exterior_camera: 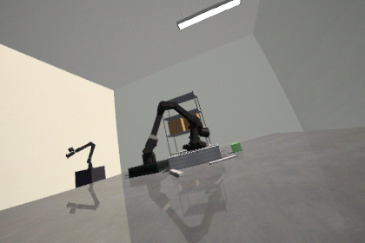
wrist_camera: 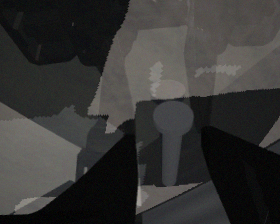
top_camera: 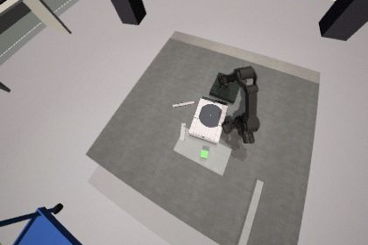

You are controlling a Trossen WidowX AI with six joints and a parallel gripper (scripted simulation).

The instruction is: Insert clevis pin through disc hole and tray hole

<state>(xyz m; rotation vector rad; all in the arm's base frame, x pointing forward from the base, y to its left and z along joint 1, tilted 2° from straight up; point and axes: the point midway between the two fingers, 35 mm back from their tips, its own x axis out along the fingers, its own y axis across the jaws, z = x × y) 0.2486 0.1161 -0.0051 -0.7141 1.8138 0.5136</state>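
Right now the steel clevis pin is 1 cm to the right of my gripper tip. From my gripper tip the other things lie so: steel tray (15 cm to the right, 4 cm ahead, 4 cm above); then dark aluminium disc (14 cm to the right, 5 cm above, 1 cm ahead); then green block (25 cm ahead, 12 cm to the right, 2 cm above).
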